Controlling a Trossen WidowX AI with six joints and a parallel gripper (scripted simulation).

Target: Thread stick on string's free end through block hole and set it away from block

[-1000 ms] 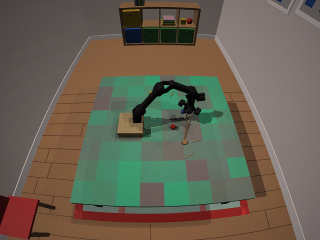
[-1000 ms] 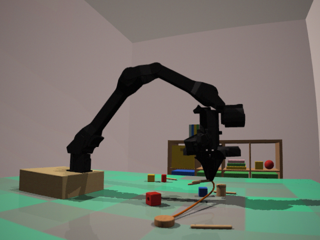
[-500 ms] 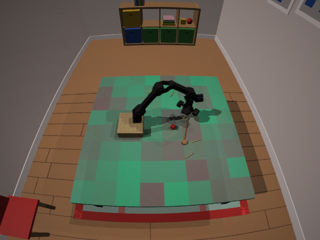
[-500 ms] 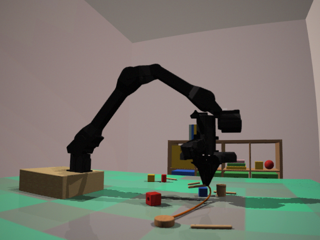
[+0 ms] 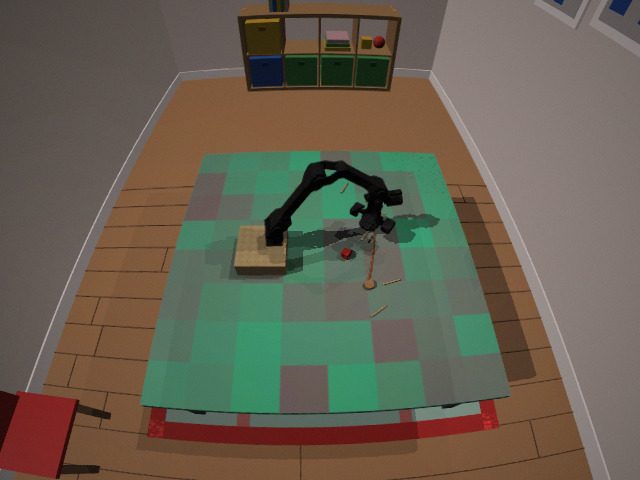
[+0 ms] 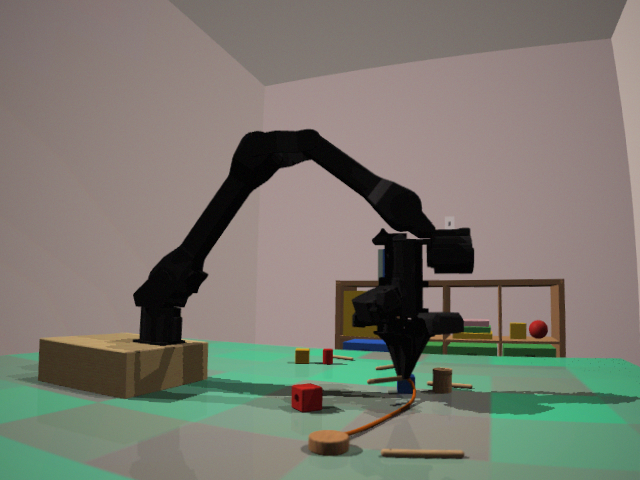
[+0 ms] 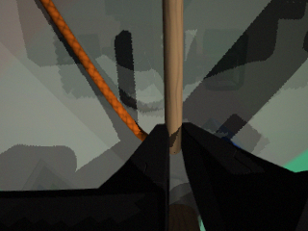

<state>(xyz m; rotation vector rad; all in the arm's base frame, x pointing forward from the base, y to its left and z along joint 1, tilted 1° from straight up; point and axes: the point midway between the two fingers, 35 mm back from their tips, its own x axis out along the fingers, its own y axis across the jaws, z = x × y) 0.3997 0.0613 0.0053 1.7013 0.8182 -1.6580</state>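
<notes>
Now: the blue cube 5 cm to the left of my gripper tip and 2 cm below it. From my gripper tip the other things lie so: red block 11 cm to the right, 11 cm behind, 2 cm below; thin wooden stick 1 cm to the right, 1 cm behind; wooden cylinder 8 cm to the left, 5 cm ahead, 1 cm below.
</notes>
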